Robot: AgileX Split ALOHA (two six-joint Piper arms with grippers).
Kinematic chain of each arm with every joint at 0, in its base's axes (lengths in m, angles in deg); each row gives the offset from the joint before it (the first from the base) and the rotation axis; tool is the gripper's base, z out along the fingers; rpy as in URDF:
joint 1: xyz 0 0 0.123 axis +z
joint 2: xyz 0 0 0 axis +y
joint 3: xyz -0.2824 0 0.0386 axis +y
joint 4: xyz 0.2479 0 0.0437 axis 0.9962 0 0.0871
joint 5: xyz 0 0 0 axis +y
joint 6: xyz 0.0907 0 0.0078 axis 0.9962 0 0.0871
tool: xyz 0 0 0 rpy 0 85 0
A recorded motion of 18 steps. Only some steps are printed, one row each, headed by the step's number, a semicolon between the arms.
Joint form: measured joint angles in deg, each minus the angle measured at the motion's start. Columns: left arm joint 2, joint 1, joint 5, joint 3, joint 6, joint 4; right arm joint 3, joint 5, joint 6, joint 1, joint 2, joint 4.
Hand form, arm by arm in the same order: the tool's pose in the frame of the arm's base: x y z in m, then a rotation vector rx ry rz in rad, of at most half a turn. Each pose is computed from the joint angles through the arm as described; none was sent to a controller.
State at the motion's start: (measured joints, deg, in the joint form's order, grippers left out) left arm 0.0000 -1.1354 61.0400 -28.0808 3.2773 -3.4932; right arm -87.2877 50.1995 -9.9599 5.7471 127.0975 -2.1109
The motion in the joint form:
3: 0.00 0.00 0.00 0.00 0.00 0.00; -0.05 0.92 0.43 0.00 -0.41 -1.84
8: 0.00 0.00 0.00 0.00 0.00 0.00; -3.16 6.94 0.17 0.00 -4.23 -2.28
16: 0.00 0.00 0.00 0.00 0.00 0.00; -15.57 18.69 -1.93 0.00 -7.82 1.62
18: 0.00 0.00 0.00 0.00 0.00 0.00; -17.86 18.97 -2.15 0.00 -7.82 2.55
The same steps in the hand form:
3: -0.0041 -0.0048 0.2742 0.0818 2.0560 -0.0500; 0.4246 0.0378 0.1124 -0.4696 3.0269 -0.0888
8: -0.0041 -0.0048 0.2742 0.0818 2.0560 -0.0500; 0.4254 0.0369 0.1528 -0.4700 3.0108 -0.1061
16: -0.0041 -0.0048 0.2742 0.0818 2.0560 -0.0500; 0.4350 0.0430 0.2325 -0.4593 2.9373 -0.0257
18: -0.0041 -0.0048 0.2742 0.0818 2.0560 -0.0500; 0.4389 0.0448 0.2431 -0.4530 2.9021 -0.0058

